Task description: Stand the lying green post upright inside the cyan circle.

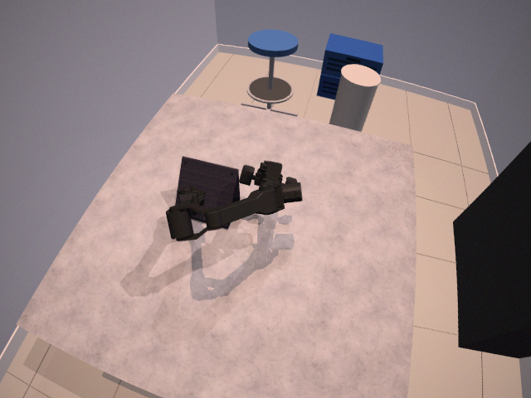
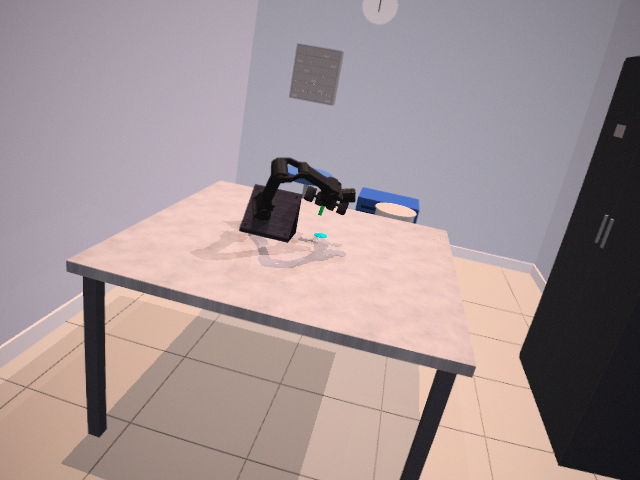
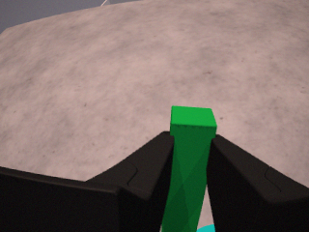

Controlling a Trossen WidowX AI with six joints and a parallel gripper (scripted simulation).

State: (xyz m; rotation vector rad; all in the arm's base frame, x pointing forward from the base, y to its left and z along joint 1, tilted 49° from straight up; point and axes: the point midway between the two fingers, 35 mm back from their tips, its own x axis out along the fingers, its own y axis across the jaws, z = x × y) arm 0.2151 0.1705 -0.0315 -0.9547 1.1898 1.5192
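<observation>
The cyan circle lies 2 cm ahead of my gripper tip, 2 cm to the right of it and 14 cm below it. From my gripper tip the other things lie so: green post 1 cm to the right, 2 cm below.
</observation>
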